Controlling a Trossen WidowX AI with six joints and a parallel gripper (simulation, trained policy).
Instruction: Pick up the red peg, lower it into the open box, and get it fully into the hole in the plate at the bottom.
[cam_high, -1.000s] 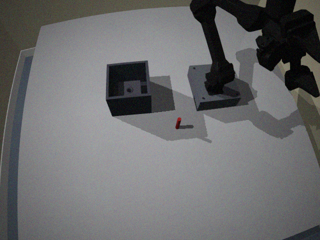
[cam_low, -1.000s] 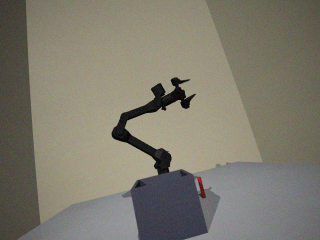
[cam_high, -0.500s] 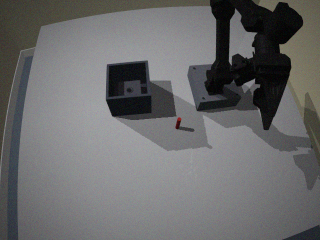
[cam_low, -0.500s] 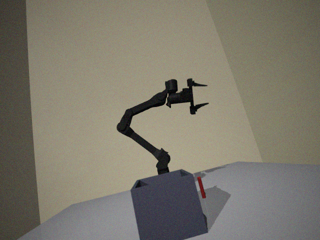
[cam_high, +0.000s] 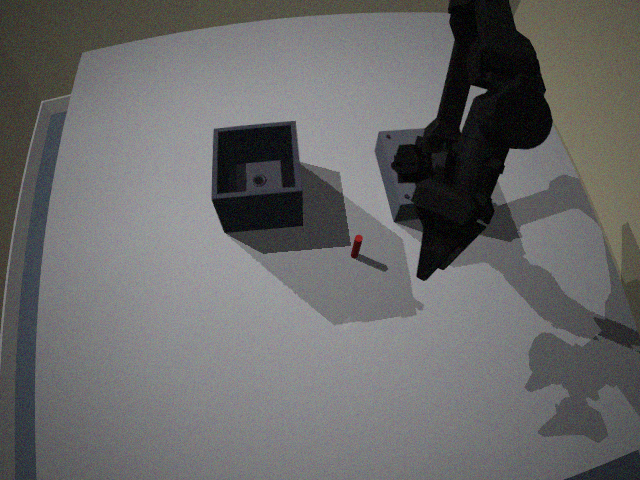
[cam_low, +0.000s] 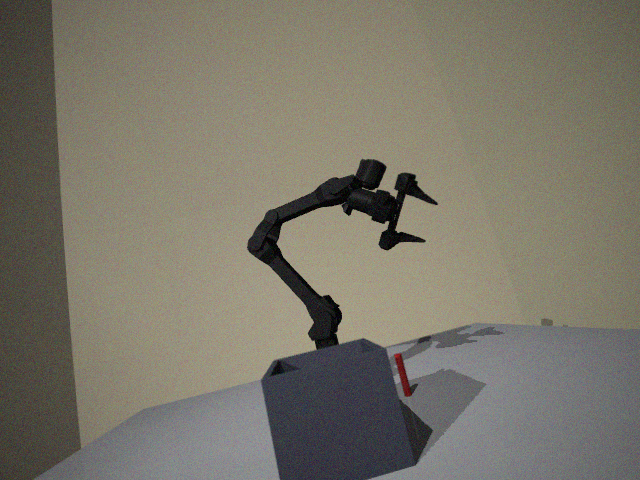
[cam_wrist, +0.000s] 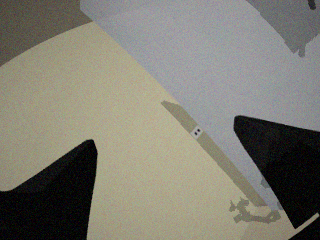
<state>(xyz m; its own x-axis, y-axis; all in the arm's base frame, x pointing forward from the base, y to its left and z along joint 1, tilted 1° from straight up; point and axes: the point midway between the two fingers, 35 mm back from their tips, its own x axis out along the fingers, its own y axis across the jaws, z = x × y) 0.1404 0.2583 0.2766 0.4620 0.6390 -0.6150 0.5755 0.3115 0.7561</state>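
My gripper tip is now 290 mm above the red peg, 170 mm to the left of it and 20 mm short of it. From my gripper tip the other things lie so: light grey plate 330 mm to the right, 290 mm below, 180 mm ahead.
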